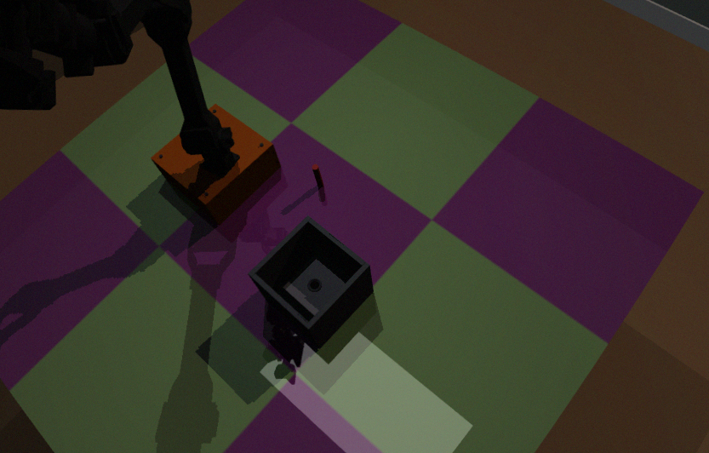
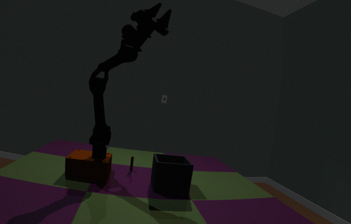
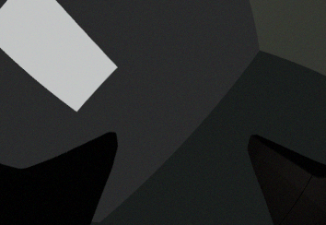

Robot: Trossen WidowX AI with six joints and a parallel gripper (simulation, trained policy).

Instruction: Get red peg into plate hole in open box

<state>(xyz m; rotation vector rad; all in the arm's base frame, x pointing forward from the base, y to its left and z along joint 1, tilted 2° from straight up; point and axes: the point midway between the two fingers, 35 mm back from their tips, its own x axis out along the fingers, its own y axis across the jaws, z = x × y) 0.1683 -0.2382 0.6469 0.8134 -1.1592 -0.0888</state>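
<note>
The red peg lies 20 mm ahead of my gripper tip, 330 mm to the left of it and 740 mm below it. Also, from my gripper tip: grey plate (160 mm ahead, 100 mm to the left, 730 mm below).
</note>
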